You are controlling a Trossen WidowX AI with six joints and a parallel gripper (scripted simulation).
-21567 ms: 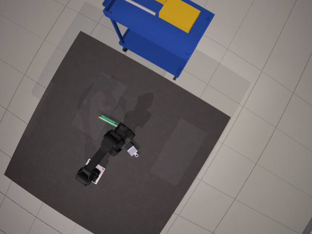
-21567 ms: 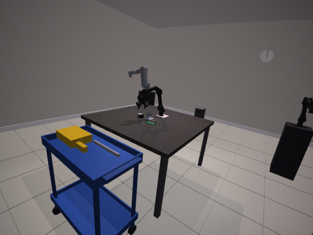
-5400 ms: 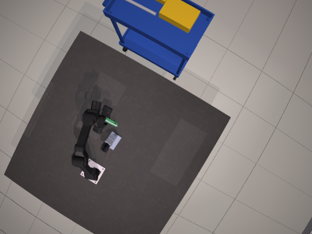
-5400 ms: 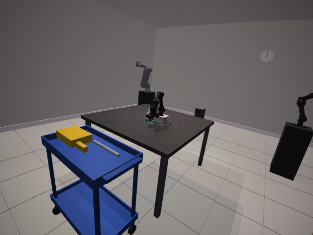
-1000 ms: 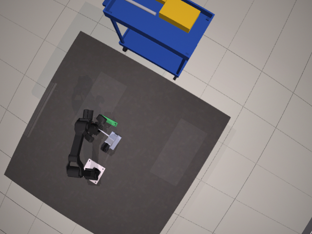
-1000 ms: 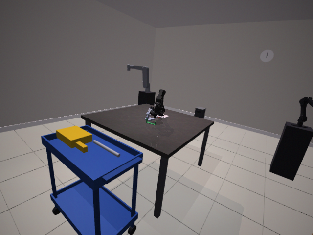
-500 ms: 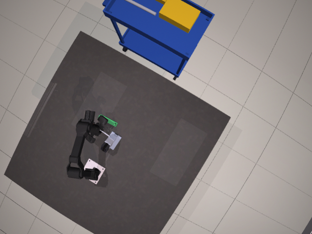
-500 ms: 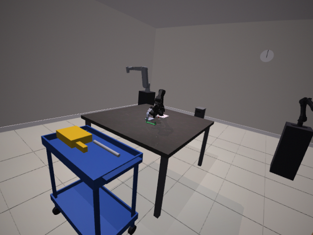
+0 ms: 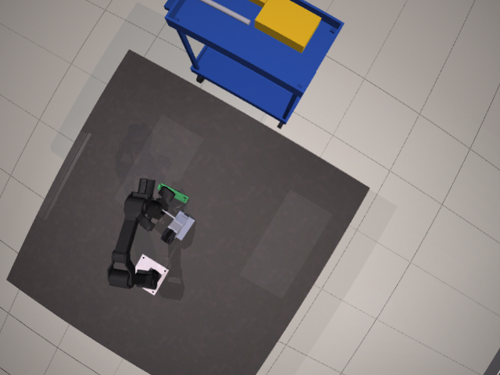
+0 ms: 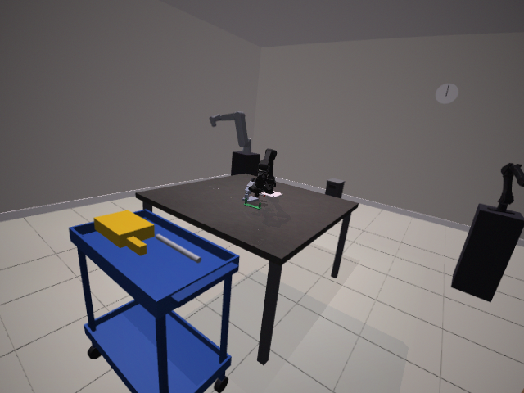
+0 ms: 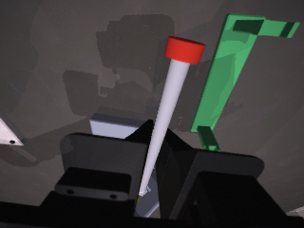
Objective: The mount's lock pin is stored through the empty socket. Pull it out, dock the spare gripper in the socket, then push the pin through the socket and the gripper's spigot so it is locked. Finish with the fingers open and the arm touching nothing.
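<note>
My gripper tip is 1 cm past the grey mount and 8 cm to the left of it. Round my gripper tip: green flat bracket 7 cm ahead, 3 cm to the left, 3 cm below; spare gripper 3 cm behind, 8 cm to the right, 7 cm above.
</note>
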